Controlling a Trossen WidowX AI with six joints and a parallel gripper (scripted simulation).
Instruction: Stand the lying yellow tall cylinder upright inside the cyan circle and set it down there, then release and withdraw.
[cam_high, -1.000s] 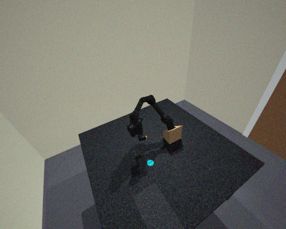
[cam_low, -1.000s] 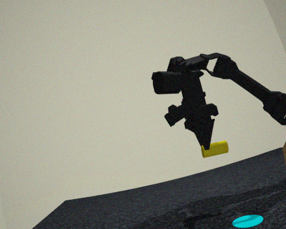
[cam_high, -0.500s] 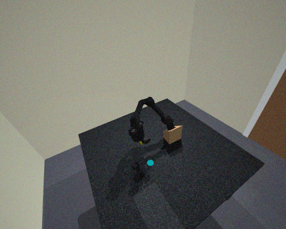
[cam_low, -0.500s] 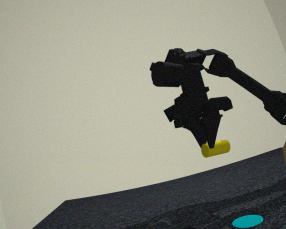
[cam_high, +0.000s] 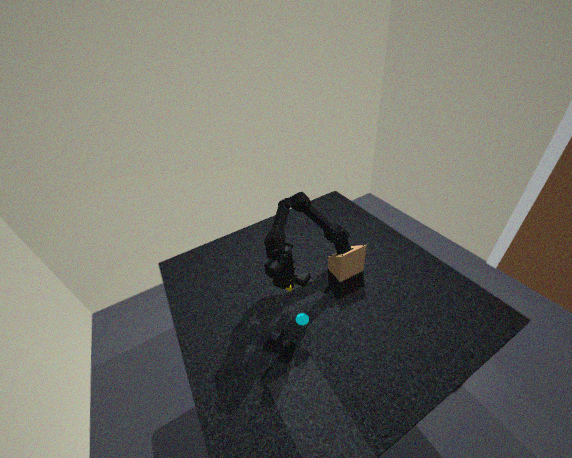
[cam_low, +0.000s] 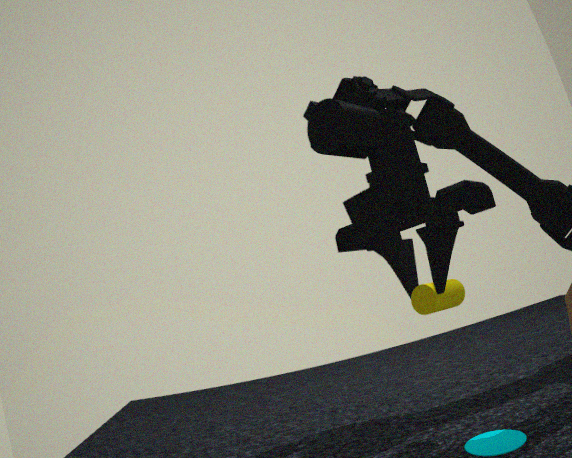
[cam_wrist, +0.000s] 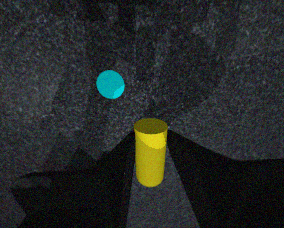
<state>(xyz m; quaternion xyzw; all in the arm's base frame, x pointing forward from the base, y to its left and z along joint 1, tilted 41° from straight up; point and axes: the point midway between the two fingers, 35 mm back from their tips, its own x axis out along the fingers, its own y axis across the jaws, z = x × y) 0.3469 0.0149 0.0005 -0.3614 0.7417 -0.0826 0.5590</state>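
Now: gripper tip 20 mm past the yellow cylinder and 10 mm to the left of it. Round my gripper tip: cyan circle (150 mm below, 80 mm to the left).
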